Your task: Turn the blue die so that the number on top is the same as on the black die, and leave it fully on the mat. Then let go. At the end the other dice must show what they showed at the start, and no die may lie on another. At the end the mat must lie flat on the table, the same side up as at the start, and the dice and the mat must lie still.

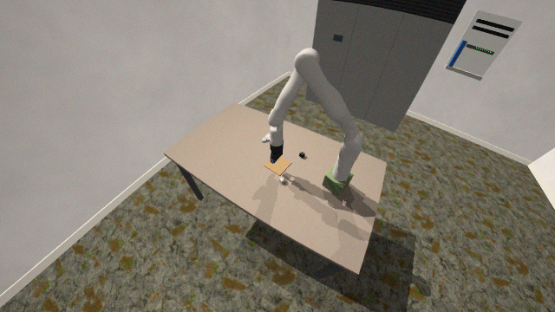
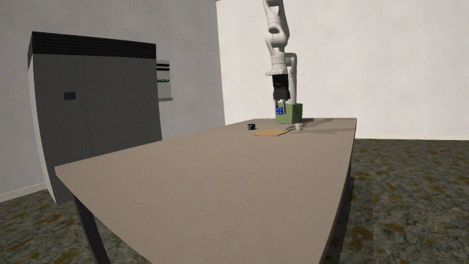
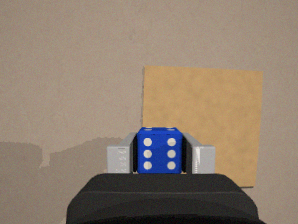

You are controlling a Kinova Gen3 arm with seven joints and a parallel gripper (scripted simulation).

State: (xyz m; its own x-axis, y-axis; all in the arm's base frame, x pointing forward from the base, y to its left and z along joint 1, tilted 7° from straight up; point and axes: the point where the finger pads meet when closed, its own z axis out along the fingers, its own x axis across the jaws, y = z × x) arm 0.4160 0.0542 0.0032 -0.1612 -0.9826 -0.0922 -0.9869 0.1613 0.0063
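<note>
The tan mat is 10 cm below my hand, 5 cm to the right of it and 1 cm behind it. From my hand the other things lie so: white die 9 cm below, 9 cm behind, 6 cm to the left; black die 21 cm to the right, 13 cm behind, 9 cm below; blue die right at my hand.
</note>
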